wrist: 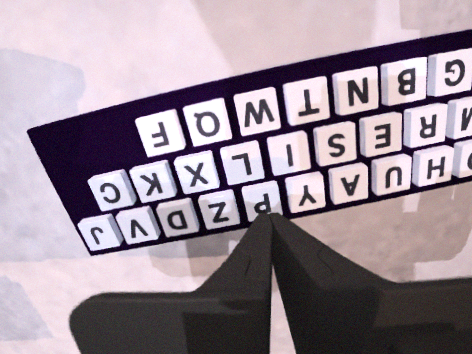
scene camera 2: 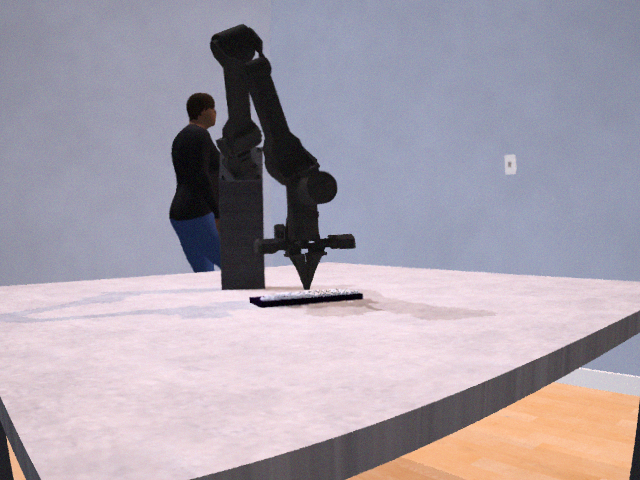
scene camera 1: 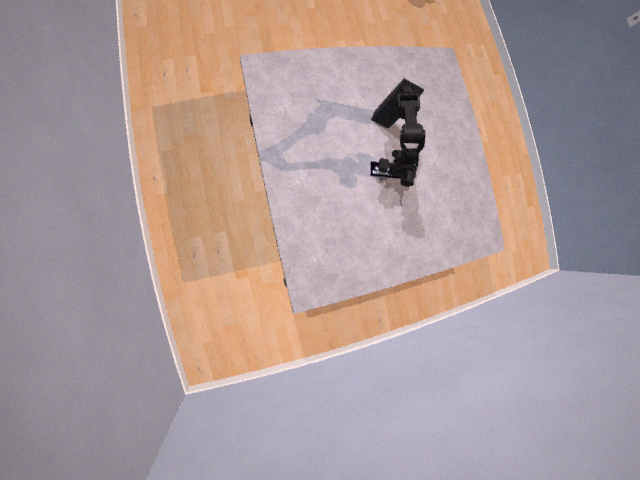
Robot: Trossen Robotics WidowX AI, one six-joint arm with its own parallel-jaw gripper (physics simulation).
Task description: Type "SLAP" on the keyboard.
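Seen in the pictures: gripper, fingertip midpoint: (wrist: 268, 222) (scene camera 2: 306, 289) (scene camera 1: 390, 173); arm's base, link origin: (scene camera 2: 239, 163) (scene camera 1: 407, 93).
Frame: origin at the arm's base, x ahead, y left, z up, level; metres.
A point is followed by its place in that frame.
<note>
The dark keyboard (scene camera 1: 373, 165) {z -0.284, x 0.203, y -0.165 m} (scene camera 2: 255, 302) {z -0.290, x 0.213, y -0.184 m} (wrist: 85, 145) {z -0.285, x 0.203, y -0.150 m} with white letter keys lies flat on the table; its letters appear upside down in the wrist view. My gripper (scene camera 2: 307, 287) {z -0.269, x 0.278, y -0.110 m} (wrist: 268, 222) {z -0.269, x 0.278, y -0.110 m} is shut and empty, pointing down. In the wrist view its tips overlap the lower right edge of the P key (wrist: 261, 196) {z -0.279, x 0.271, y -0.106 m}; in scene camera 2 they end very close to the key tops, and contact cannot be told. The L key (wrist: 242, 162) {z -0.279, x 0.253, y -0.102 m} is up and left of the tips. The S key (wrist: 335, 145) {z -0.279, x 0.274, y -0.068 m} and A key (wrist: 349, 185) {z -0.279, x 0.294, y -0.073 m} are to the right. The arm partly covers the keyboard in scene camera 1.
The Y key (wrist: 306, 192) {z -0.279, x 0.283, y -0.090 m} and Z key (wrist: 218, 209) {z -0.279, x 0.263, y -0.125 m} flank the P key. The arm's dark pedestal (scene camera 1: 391, 105) {z -0.100, x 0.000, y -0.033 m} (scene camera 2: 241, 237) {z -0.175, x 0.019, y -0.015 m} stands on the grey table (scene camera 1: 341, 248) {z -0.295, x 0.493, y -0.502 m} (scene camera 2: 206, 372) {z -0.296, x 0.495, y -0.572 m} behind the keyboard. A person (scene camera 2: 193, 170) stands beyond the table.
</note>
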